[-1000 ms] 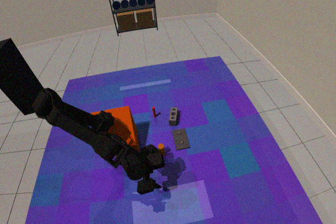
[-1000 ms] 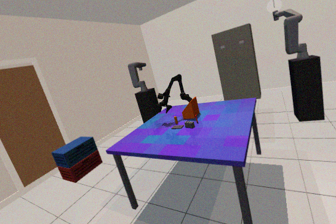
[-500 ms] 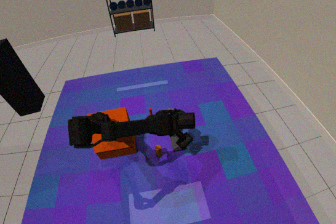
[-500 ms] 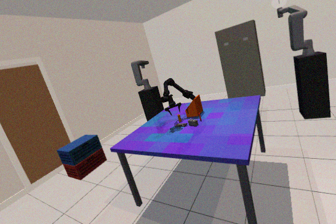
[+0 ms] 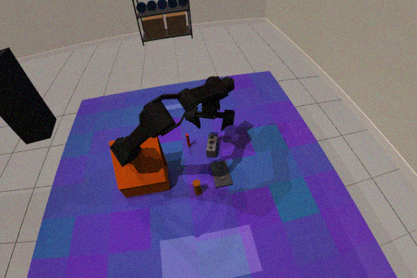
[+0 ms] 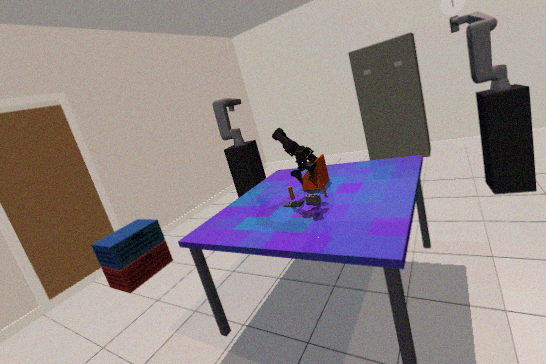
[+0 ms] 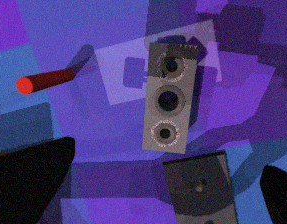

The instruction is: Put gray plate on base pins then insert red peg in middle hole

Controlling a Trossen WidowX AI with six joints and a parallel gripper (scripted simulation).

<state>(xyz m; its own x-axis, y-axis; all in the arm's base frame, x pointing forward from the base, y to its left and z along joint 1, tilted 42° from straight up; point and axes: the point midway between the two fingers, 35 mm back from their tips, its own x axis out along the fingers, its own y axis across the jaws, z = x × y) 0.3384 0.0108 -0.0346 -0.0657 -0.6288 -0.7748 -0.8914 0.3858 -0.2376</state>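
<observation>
Now: the gray plate 110 mm below my gripper tip and 10 mm to the left of it. Also, from my gripper tip: orange cylinder (190 mm to the right, 120 mm behind, 110 mm below); then dark gray base (140 mm to the right, 140 mm below); then red peg (110 mm below, 100 mm behind, 60 mm to the left).
</observation>
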